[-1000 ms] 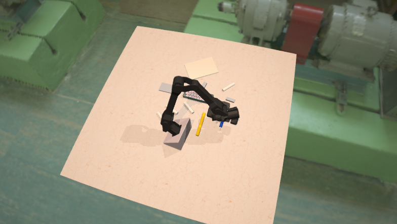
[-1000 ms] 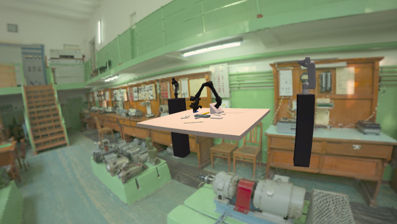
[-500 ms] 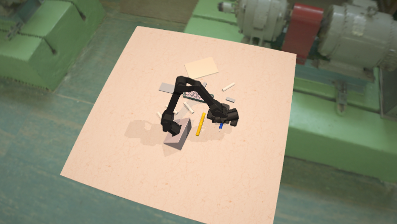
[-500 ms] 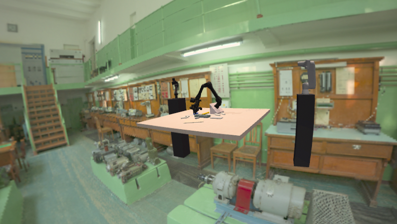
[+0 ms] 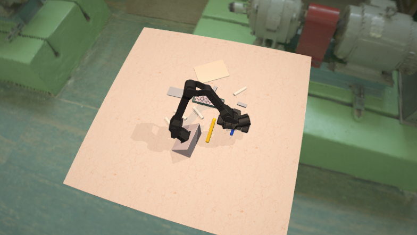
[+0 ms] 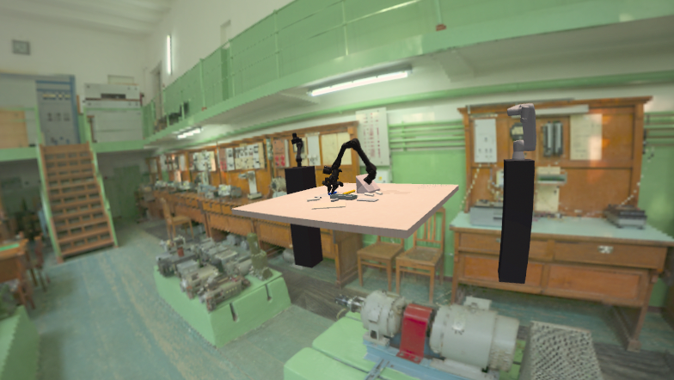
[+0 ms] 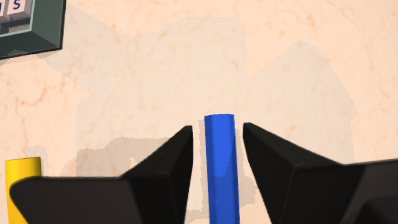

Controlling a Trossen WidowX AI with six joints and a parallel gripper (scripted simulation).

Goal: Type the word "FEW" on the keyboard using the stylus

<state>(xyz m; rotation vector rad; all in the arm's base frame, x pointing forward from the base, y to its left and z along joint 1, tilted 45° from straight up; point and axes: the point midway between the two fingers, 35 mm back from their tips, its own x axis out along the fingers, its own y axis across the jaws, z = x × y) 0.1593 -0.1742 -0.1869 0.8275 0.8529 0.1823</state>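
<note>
Now: the blue stylus 70 mm behind my gripper tip and 10 mm to the left of it. The rest, counted from my gripper tip: yellow rod (140 mm to the left, 70 mm behind); beige sheet (370 mm ahead, 210 mm to the left, 10 mm below); grey block (140 mm ahead, 30 mm to the right).
</note>
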